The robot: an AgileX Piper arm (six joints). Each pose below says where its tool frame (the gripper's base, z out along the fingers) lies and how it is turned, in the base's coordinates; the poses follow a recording.
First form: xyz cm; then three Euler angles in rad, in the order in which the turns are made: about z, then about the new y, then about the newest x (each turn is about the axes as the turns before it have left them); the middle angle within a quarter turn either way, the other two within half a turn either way.
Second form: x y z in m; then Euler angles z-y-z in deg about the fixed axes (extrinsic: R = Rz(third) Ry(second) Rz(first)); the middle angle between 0 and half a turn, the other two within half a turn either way. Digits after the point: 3 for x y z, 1 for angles.
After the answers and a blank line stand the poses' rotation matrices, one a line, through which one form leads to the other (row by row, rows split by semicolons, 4 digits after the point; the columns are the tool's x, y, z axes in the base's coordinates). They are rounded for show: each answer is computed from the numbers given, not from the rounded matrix.
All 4 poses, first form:
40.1 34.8 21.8 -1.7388 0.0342 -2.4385
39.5 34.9 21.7 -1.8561 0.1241 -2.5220
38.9 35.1 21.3 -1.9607 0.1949 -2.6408
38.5 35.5 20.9 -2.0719 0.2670 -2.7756
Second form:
0.401 0.348 0.218 -87.0 139.7 -7.3
0.395 0.349 0.217 -77.9 143.9 -6.5
0.389 0.351 0.213 -67.6 149.4 -2.9
0.385 0.355 0.209 -52.6 154.2 5.8

-0.1671 -0.7484 0.6418; -0.9853 0.1494 -0.0824; -0.0342 -0.6462 -0.7624
-0.2793 -0.7610 0.5856; -0.9522 0.2981 -0.0667; -0.1238 -0.5762 -0.8079
-0.3729 -0.7760 0.5087; -0.9074 0.4194 -0.0254; -0.1937 -0.4710 -0.8606
-0.4634 -0.7736 0.4322; -0.8460 0.5314 0.0442; -0.2638 -0.3452 -0.9007

